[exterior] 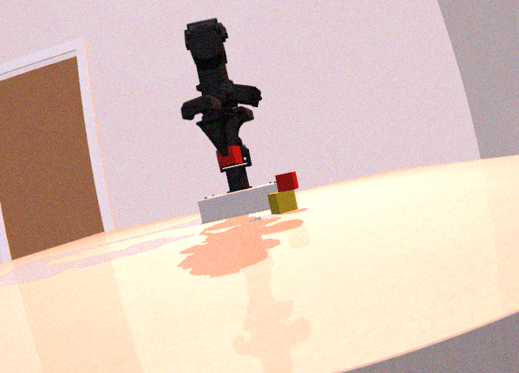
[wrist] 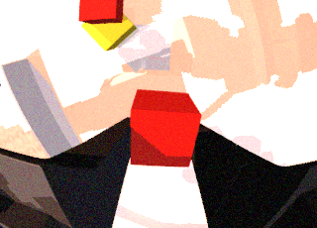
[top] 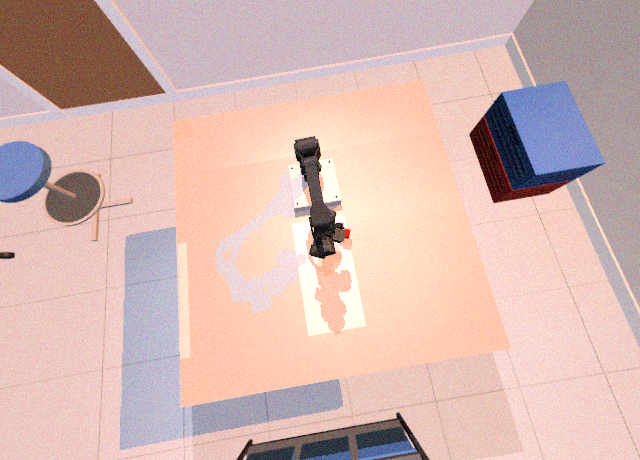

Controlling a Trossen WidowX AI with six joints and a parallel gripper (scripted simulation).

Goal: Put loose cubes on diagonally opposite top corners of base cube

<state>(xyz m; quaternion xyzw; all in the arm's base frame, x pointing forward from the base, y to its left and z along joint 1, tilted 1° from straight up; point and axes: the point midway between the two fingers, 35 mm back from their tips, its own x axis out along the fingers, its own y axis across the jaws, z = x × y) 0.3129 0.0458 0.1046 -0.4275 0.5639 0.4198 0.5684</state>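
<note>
Now: gripper tip 11 cm above the yellow base cube, 8 cm to the right of it and 4 cm past it.
</note>
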